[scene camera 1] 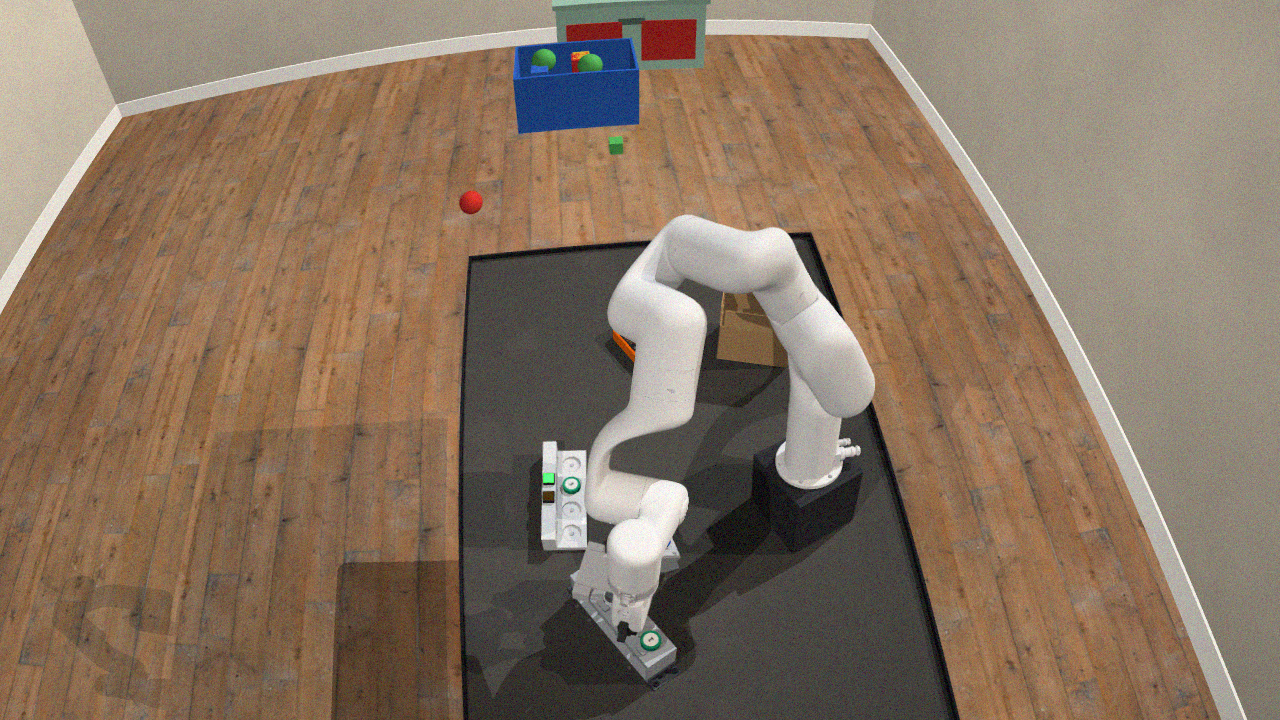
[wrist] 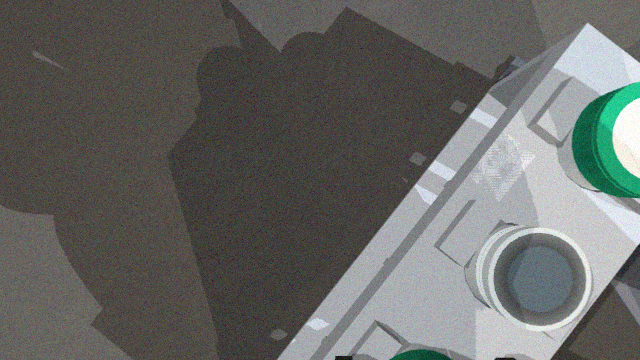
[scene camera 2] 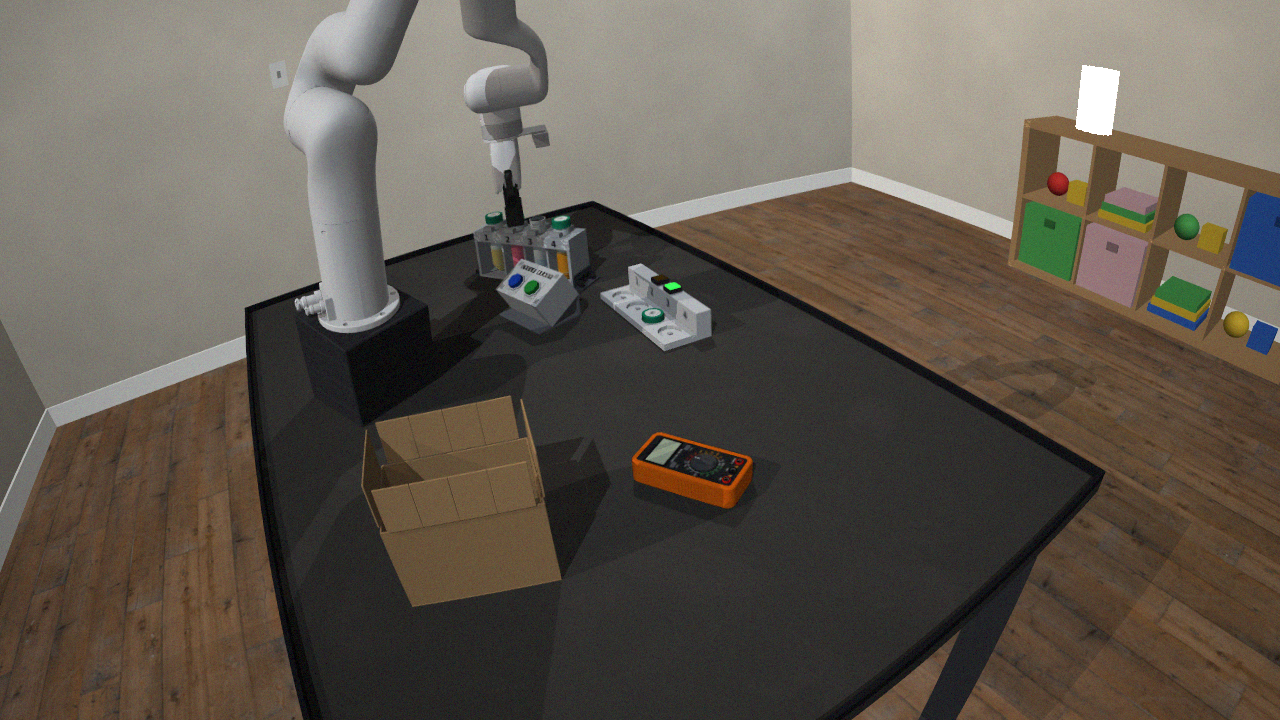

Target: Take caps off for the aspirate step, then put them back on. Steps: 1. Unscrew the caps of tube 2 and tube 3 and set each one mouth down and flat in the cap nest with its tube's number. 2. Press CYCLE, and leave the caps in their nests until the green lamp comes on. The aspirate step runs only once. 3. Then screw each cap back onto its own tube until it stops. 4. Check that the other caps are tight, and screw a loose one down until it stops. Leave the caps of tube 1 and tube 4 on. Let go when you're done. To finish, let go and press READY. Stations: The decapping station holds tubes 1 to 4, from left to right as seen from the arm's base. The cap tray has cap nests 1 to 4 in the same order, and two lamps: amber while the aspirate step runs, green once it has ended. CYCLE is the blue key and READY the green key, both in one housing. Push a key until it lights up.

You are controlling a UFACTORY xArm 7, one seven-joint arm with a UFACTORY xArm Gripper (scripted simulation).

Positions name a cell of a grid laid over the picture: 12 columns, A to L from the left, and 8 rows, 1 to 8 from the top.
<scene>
cardboard box: scene camera 1 H4; scene camera 2 E7; not seen in the wrist view (out of frame)
</scene>
